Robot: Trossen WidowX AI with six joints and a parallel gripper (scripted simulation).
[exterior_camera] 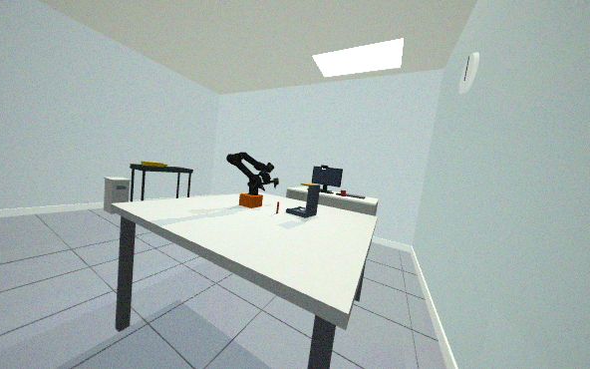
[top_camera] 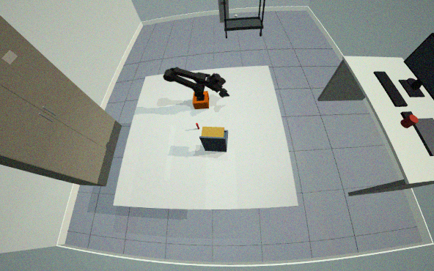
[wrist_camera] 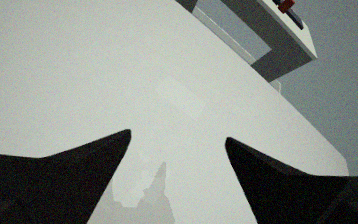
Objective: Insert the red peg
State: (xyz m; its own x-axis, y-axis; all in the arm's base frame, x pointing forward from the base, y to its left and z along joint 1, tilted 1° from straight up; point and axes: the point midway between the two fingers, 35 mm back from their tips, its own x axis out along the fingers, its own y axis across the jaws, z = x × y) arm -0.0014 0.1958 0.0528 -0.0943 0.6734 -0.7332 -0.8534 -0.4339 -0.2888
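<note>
The red peg lies 250 mm ahead of my gripper tip, 240 mm to the right of it and 80 mm below it. Round my gripper tip: yellow roof 400 mm ahead, 100 mm above, 90 mm to the right.
</note>
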